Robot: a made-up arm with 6 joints.
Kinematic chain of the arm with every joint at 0, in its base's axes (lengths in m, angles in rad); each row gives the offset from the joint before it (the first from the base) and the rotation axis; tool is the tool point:
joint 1: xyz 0 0 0.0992 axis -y
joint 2: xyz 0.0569 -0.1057 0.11 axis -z
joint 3: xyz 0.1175 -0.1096 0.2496 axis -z
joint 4: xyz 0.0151 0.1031 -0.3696 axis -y
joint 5: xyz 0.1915 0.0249 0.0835 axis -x
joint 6: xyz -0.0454 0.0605 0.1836 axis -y
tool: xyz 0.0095 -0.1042 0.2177
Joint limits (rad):
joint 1: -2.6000..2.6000
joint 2: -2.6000..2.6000
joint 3: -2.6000..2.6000
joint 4: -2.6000..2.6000
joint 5: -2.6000..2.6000
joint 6: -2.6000..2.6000
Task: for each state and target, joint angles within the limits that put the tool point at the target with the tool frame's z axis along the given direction. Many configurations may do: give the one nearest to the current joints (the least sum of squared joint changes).
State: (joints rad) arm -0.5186 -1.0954 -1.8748 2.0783 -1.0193 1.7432
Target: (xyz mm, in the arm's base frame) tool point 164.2 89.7 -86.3 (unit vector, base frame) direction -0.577 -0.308 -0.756
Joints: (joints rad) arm -0.3010 -1.5795 -2.1202 1.9756 -1.0285 1.6739
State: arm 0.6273 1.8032 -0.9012 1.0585 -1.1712 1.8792
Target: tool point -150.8 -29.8 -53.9 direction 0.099 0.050 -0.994
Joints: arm 0.3673 1.8541 -0.2636 1.6891 -1.0335 1.2567
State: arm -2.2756 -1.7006 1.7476 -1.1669 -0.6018 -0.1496
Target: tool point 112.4 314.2 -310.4 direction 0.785 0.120 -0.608
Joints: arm -1.7279 -2.2121 1.4806 -1.0387 -0.2741 0.5575
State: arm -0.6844 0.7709 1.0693 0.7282 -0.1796 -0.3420
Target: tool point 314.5 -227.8 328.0 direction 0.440 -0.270 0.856
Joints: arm -0.9832 -0.0814 0.6266 1.1716 -0.6962 -0.7391
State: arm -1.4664 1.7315 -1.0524 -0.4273 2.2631 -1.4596
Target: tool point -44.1 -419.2 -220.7 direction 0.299 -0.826 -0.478
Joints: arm -2.0001 1.6485 -0.5702 0.2964 2.6000 -1.8002
